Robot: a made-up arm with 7 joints. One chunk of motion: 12 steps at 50 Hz.
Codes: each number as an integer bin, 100 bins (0 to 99) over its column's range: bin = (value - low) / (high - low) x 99, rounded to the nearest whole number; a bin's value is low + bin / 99 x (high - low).
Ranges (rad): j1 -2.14..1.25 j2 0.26..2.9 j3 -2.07..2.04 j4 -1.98..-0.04 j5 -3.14..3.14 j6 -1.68..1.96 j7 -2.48..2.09
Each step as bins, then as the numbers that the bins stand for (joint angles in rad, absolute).
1 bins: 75 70 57 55 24 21 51
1 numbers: 0.4282 2.1267 0.2964 -0.9022 -1.6176 -0.9079 -0.1258
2 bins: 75 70 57 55 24 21 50
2 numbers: 0.4282 2.1267 0.2964 -0.9022 -1.6176 -0.9079 -0.1719
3 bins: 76 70 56 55 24 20 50
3 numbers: 0.4624 2.1267 0.2548 -0.9022 -1.6176 -0.9446 -0.1719
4 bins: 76 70 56 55 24 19 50
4 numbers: 0.4624 2.1267 0.2548 -0.9022 -1.6176 -0.9814 -0.1719
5 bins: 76 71 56 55 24 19 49
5 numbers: 0.4624 2.1533 0.2548 -0.9022 -1.6176 -0.9814 -0.2181
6 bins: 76 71 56 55 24 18 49
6 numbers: 0.4624 2.1533 0.2548 -0.9022 -1.6176 -1.0182 -0.2181
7 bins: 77 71 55 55 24 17 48
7 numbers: 0.4967 2.1533 0.2133 -0.9022 -1.6176 -1.0549 -0.2642
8 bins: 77 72 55 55 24 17 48
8 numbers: 0.4967 2.1800 0.2133 -0.9022 -1.6176 -1.0549 -0.2642
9 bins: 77 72 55 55 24 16 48
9 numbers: 0.4967 2.1800 0.2133 -0.9022 -1.6176 -1.0917 -0.2642
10 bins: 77 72 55 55 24 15 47
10 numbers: 0.4967 2.1800 0.2133 -0.9022 -1.6176 -1.1285 -0.3104
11 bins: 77 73 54 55 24 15 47
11 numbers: 0.4967 2.2067 0.1718 -0.9022 -1.6176 -1.1285 -0.3104
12 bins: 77 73 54 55 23 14 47
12 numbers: 0.4967 2.2067 0.1718 -0.9022 -1.6810 -1.1653 -0.3104
